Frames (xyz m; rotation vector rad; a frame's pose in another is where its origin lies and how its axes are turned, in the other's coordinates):
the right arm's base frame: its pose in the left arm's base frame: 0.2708 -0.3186 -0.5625 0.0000 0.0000 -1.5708
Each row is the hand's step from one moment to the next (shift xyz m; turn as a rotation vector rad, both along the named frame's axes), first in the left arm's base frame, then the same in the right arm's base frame.
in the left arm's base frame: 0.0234 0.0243 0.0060 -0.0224 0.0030 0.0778
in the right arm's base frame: -0.0243 0.0234 0.0060 -0.0030 -0.0224 0.0778
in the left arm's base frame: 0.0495 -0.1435 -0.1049 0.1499 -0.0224 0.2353
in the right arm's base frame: 0.1435 0.0495 -0.1049 0.0224 0.1499 0.2353
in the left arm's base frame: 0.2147 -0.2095 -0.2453 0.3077 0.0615 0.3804
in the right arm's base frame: 0.2095 0.2147 -0.2453 -0.0615 0.3077 0.3804
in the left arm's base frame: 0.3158 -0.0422 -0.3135 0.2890 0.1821 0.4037
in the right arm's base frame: 0.0422 0.3158 -0.3135 -0.1821 0.2890 0.4037
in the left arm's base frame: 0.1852 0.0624 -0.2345 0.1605 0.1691 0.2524
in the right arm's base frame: -0.0624 0.1852 -0.2345 -0.1691 0.1605 0.2524
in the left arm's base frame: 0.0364 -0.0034 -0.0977 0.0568 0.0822 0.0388
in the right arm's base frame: 0.0034 0.0364 -0.0977 -0.0822 0.0568 0.0388
